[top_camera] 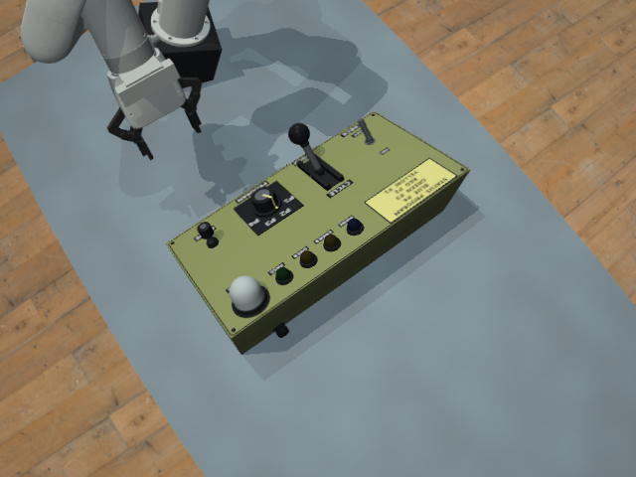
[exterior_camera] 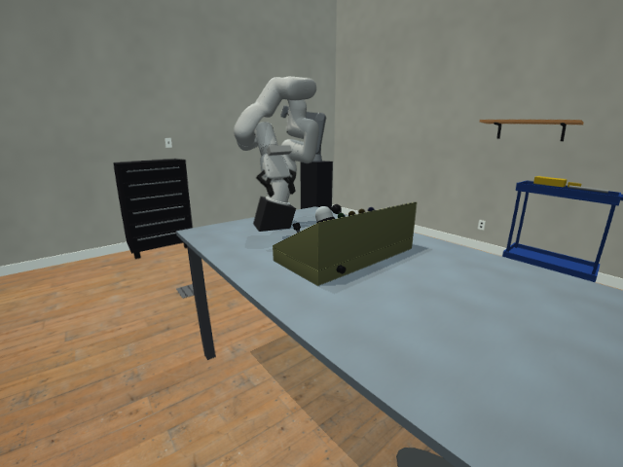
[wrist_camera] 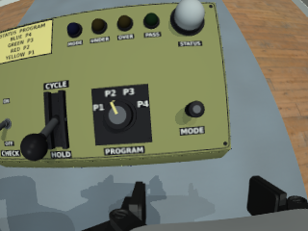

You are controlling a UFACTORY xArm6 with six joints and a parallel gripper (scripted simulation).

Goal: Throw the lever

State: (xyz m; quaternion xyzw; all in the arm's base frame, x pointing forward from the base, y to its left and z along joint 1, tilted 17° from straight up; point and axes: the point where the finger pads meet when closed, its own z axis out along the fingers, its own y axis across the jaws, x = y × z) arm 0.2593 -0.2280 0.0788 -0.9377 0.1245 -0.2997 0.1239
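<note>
The black ball-topped lever lies 140 mm ahead of my hand, 190 mm to the left of it and 100 mm below it. Round my hand: rotary selector: 160 mm ahead, 80 mm to the left, 110 mm below; black mode toggle: 140 mm ahead, 50 mm to the right, 110 mm below; olive console: 190 mm ahead, 130 mm to the left, 130 mm below.
</note>
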